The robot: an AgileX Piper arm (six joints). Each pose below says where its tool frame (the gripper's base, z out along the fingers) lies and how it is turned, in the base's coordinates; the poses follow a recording.
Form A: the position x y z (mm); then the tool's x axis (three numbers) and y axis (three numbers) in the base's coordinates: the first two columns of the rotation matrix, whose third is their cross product.
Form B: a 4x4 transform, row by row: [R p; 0 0 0 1], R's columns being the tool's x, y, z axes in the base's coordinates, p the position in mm. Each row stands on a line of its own. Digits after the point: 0 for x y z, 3 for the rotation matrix.
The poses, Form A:
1: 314 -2 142 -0.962 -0.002 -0.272 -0.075 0.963 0.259
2: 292 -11 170 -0.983 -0.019 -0.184 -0.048 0.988 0.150
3: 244 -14 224 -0.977 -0.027 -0.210 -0.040 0.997 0.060
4: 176 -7 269 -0.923 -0.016 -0.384 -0.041 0.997 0.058
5: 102 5 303 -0.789 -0.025 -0.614 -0.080 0.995 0.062
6: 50 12 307 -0.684 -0.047 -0.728 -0.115 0.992 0.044
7: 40 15 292 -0.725 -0.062 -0.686 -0.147 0.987 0.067
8: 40 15 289 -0.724 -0.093 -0.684 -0.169 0.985 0.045
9: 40 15 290 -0.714 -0.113 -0.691 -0.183 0.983 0.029
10: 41 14 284 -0.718 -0.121 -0.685 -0.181 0.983 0.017
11: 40 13 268 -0.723 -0.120 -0.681 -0.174 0.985 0.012
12: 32 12 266 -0.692 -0.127 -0.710 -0.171 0.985 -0.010
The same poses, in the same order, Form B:
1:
-0.962 -0.075 0.261 314
-0.002 0.963 0.270 -2
-0.272 0.259 -0.927 142
0 0 0 1

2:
-0.983 -0.048 0.179 292
-0.019 0.988 0.156 -11
-0.184 0.150 -0.972 170
0 0 0 1

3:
-0.977 -0.040 0.208 244
-0.027 0.997 0.067 -14
-0.210 0.060 -0.975 224
0 0 0 1

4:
-0.923 -0.041 0.382 176
-0.016 0.997 0.069 -7
-0.384 0.058 -0.921 269
0 0 0 1

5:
-0.789 -0.080 0.609 102
-0.025 0.995 0.098 5
-0.614 0.062 -0.787 303
0 0 0 1

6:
-0.684 -0.115 0.720 50
-0.047 0.992 0.114 12
-0.728 0.044 -0.684 307
0 0 0 1

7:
-0.725 -0.147 0.673 40
-0.062 0.987 0.149 15
-0.686 0.067 -0.725 292
0 0 0 1

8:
-0.724 -0.169 0.670 40
-0.093 0.985 0.148 15
-0.684 0.045 -0.729 289
0 0 0 1

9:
-0.714 -0.183 0.676 40
-0.113 0.983 0.147 15
-0.691 0.029 -0.723 290
0 0 0 1

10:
-0.718 -0.181 0.671 41
-0.121 0.983 0.136 14
-0.685 0.017 -0.728 284
0 0 0 1

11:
-0.723 -0.174 0.669 40
-0.120 0.985 0.127 13
-0.681 0.012 -0.733 268
0 0 0 1

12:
-0.692 -0.171 0.701 32
-0.127 0.985 0.114 12
-0.710 -0.010 -0.703 266
0 0 0 1

